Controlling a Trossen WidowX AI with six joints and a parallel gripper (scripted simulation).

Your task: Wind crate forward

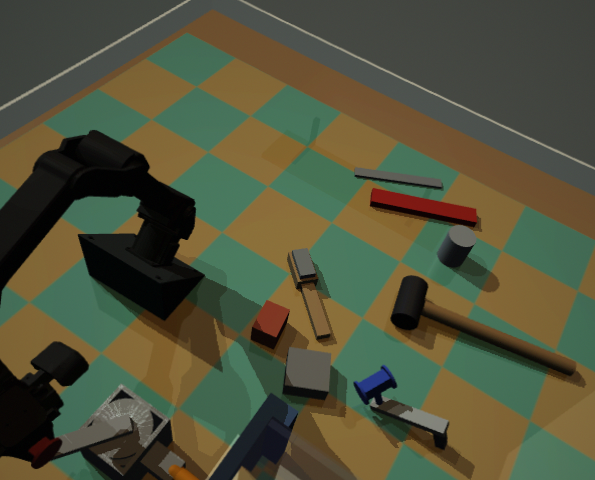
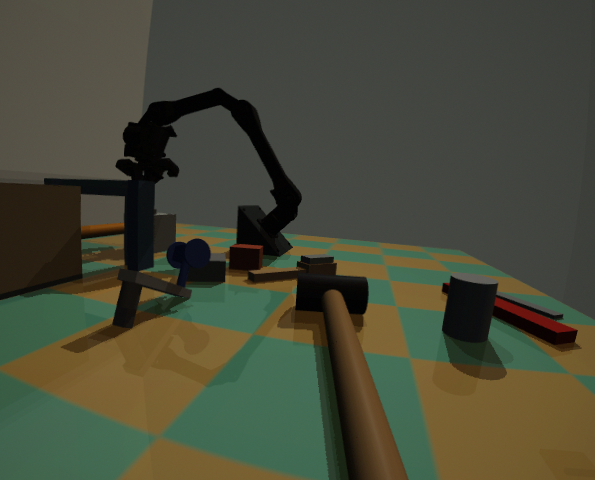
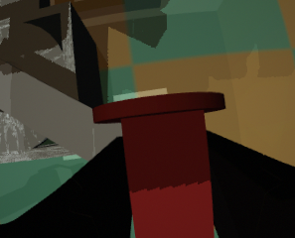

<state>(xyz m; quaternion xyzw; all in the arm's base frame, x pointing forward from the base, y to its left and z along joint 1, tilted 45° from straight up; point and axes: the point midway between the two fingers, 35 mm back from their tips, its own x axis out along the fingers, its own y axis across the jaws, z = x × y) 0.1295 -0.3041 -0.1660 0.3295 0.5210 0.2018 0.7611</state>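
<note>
Right now my gripper tip is 3 cm short of the boxy winch, 7 cm to the right of it and 10 cm above it. Round my gripper tip: red cylindrical grip (1 cm behind); then grey block (20 cm ahead, 33 cm to the left, 12 cm below); then red-knobbed winch handle (1 cm ahead, 3 cm to the left, 3 cm below).
</note>
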